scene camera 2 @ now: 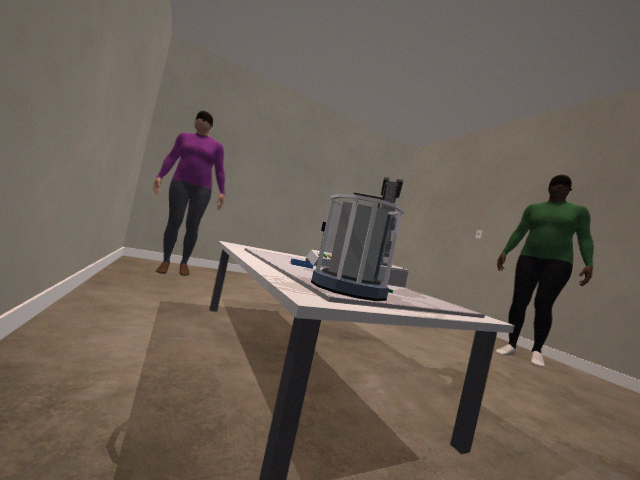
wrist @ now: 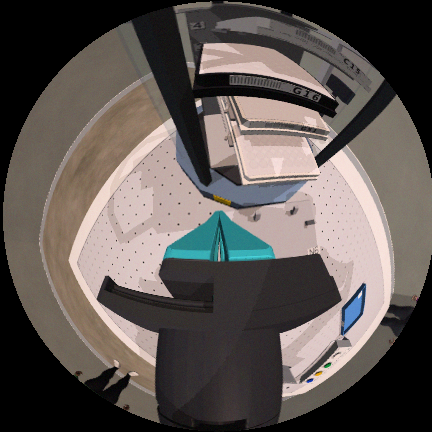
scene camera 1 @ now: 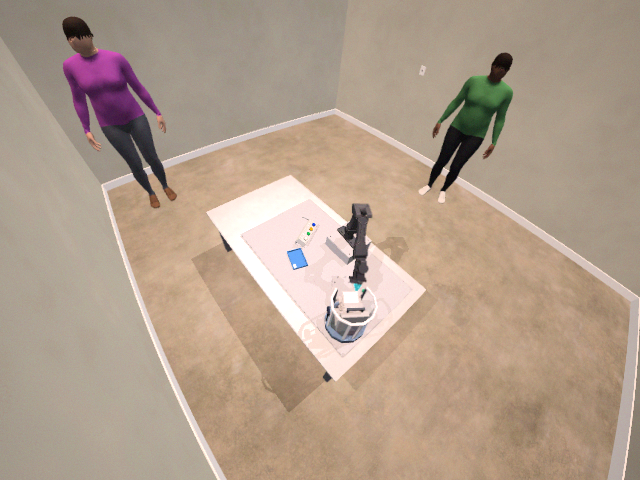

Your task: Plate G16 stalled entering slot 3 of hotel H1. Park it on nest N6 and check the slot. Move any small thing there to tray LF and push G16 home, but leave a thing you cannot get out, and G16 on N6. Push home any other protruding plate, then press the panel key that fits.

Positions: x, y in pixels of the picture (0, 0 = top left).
Labels:
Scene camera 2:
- round plate rack: 360, 235
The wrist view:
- round plate rack: 164, 57
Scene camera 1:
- round plate rack: 346, 327

